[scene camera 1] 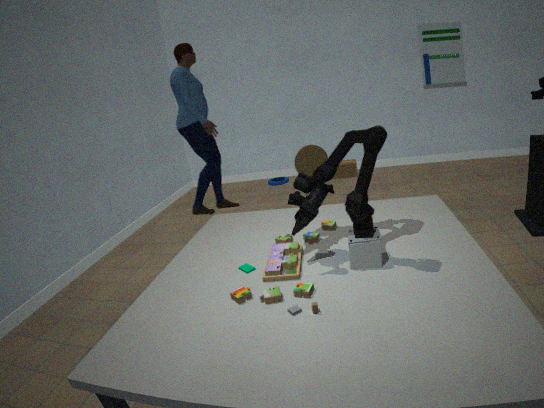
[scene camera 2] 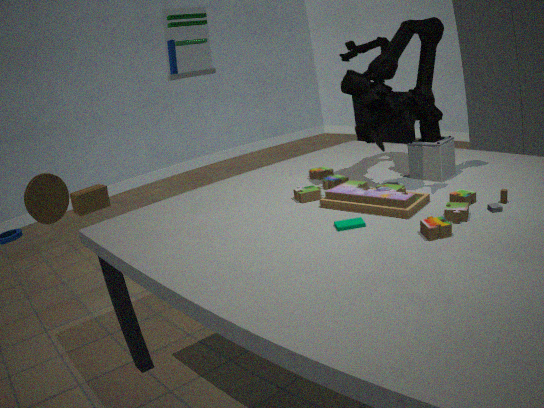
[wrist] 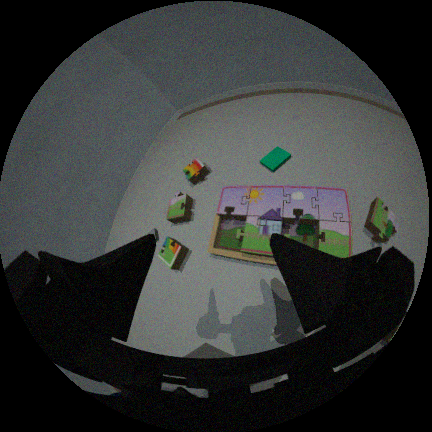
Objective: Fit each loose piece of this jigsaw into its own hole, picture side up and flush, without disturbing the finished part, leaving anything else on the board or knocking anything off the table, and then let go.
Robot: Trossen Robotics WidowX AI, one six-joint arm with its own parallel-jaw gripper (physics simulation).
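Observation:
The jigsaw board (scene camera 1: 281, 278) (scene camera 2: 361, 208) (wrist: 240, 257) holds the joined purple-sky, house and hill pieces. Two dark holes show in its lower row in the wrist view, at the left corner and around the tree. A loose pink-and-green piece (scene camera 1: 271, 295) (scene camera 2: 457, 212) (wrist: 180, 208) lies picture side up beyond the board's left end in the wrist view. Another green piece with a dark green patch (scene camera 1: 283, 239) (scene camera 2: 306, 193) (wrist: 381, 221) lies beyond the right end. My gripper (wrist: 213, 239) is open and empty, above the table by the board's lower side in the wrist view.
Rainbow pieces (scene camera 1: 241, 294) (scene camera 1: 303, 289) lie near the pink-and-green piece. Blue-green (scene camera 1: 311, 237) and red-green (scene camera 1: 328, 225) pieces lie near the far end. A green tile (scene camera 1: 247, 268) (wrist: 275, 158), grey block (scene camera 1: 294, 310) and brown peg (scene camera 1: 315, 308) lie on the table.

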